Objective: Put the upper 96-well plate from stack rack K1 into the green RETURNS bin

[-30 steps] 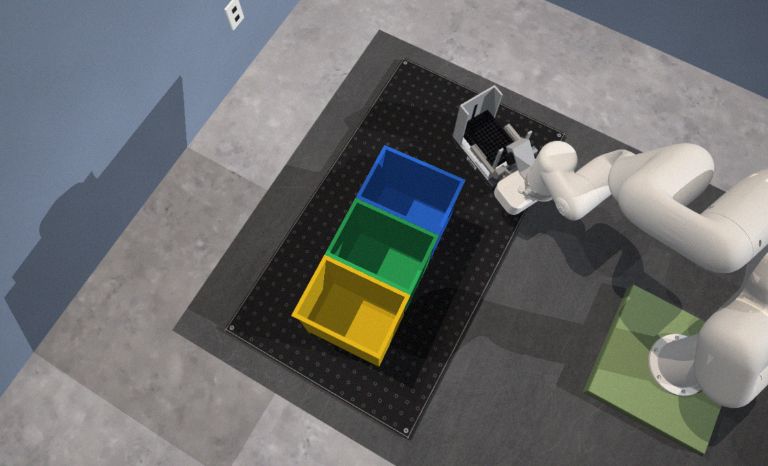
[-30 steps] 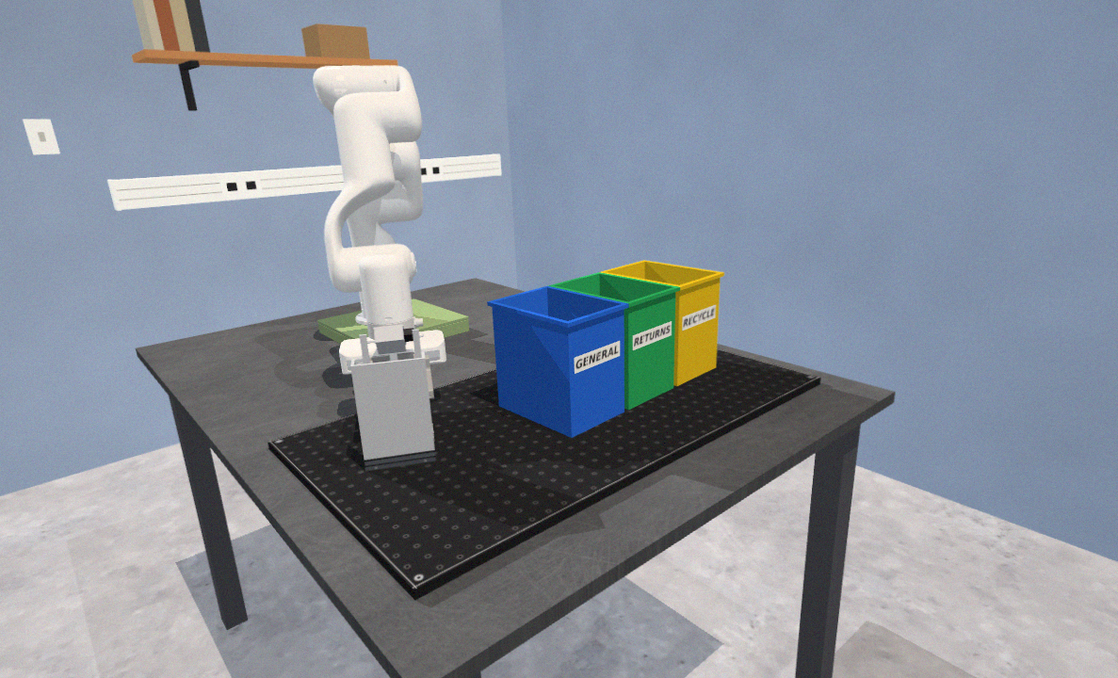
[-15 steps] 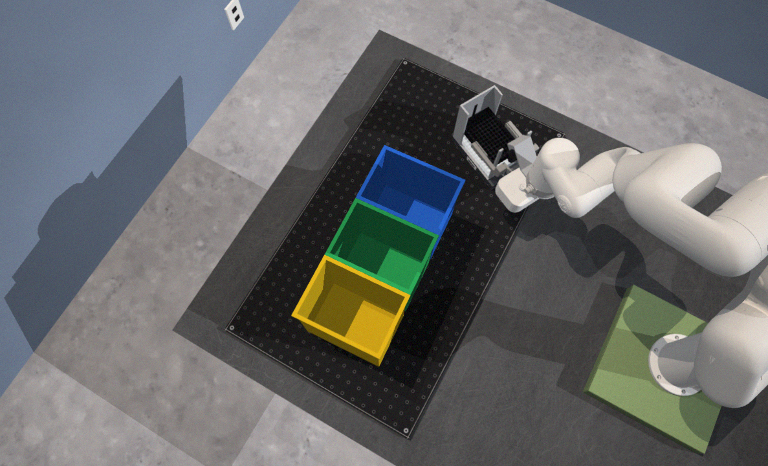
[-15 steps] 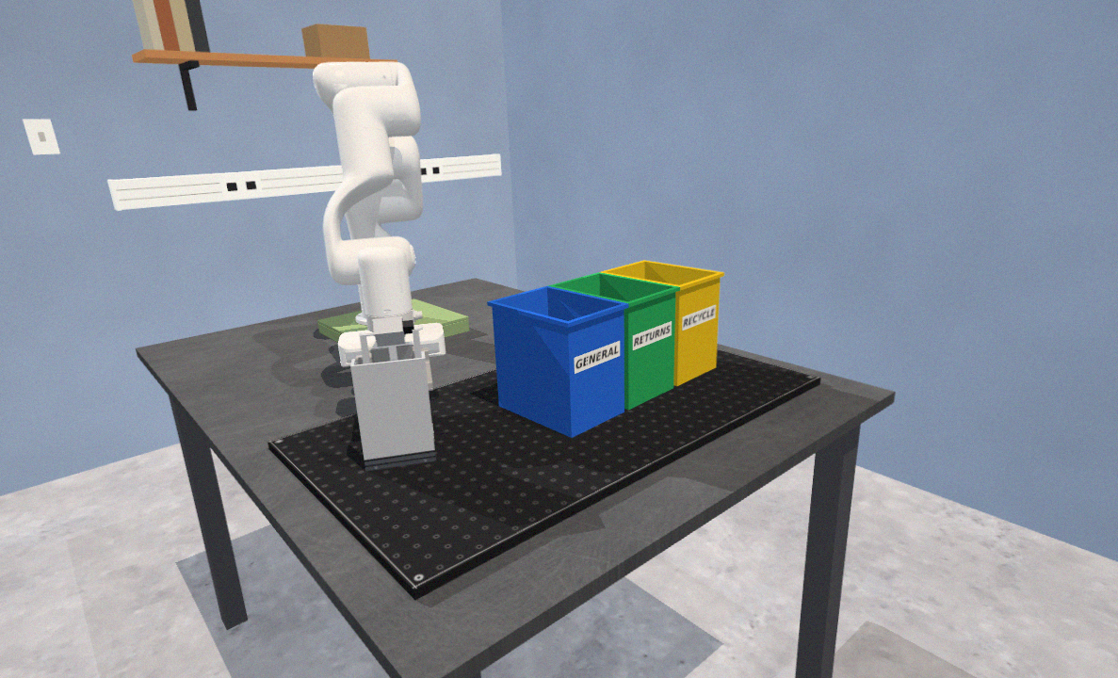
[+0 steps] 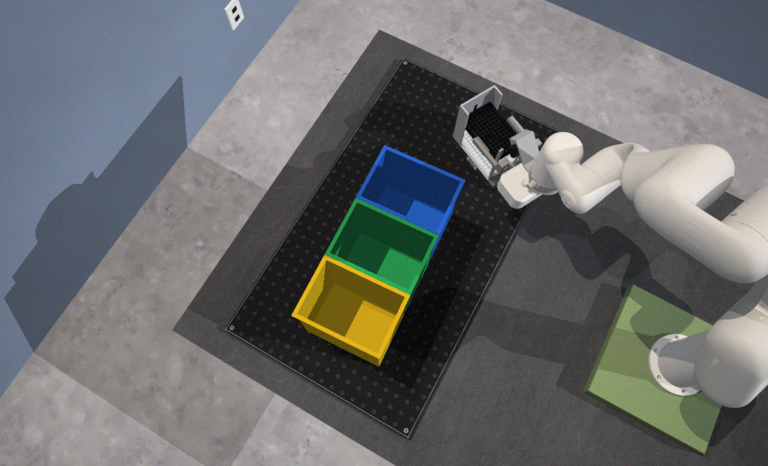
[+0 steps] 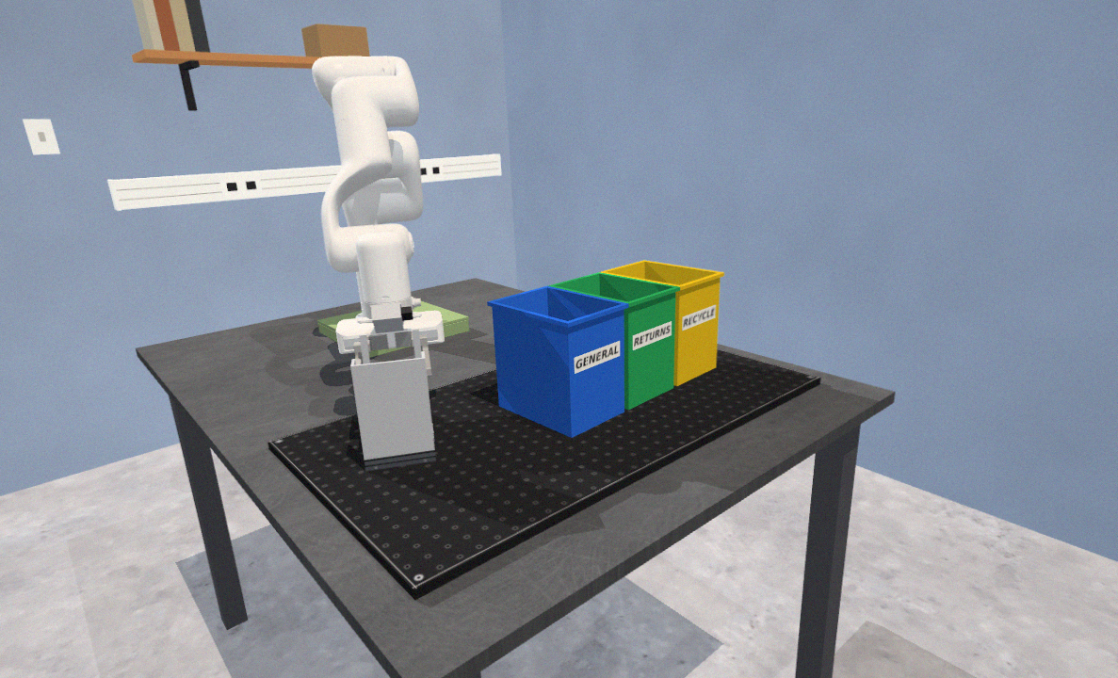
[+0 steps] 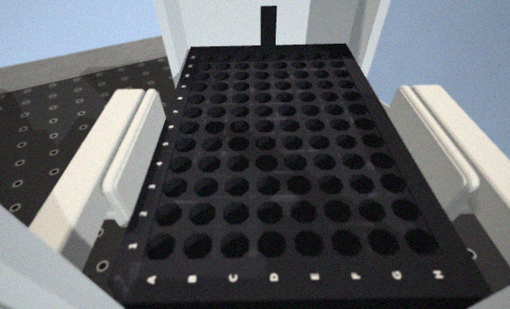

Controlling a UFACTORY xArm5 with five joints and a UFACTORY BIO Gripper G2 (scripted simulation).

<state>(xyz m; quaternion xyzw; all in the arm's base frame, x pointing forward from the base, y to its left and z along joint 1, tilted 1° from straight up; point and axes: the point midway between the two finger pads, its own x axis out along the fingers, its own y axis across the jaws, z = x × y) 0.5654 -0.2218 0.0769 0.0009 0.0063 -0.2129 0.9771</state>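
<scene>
Now: the white plate 20 mm ahead of my hand, 10 mm to the right of it and 80 mm below it. Round my hand: blue general bin (80 mm ahead, 240 mm to the left, 20 mm below); then green returns bin (70 mm ahead, 370 mm to the left, 20 mm below); then black 96-well plate (20 mm ahead, 10 mm to the right, 10 mm below).
</scene>
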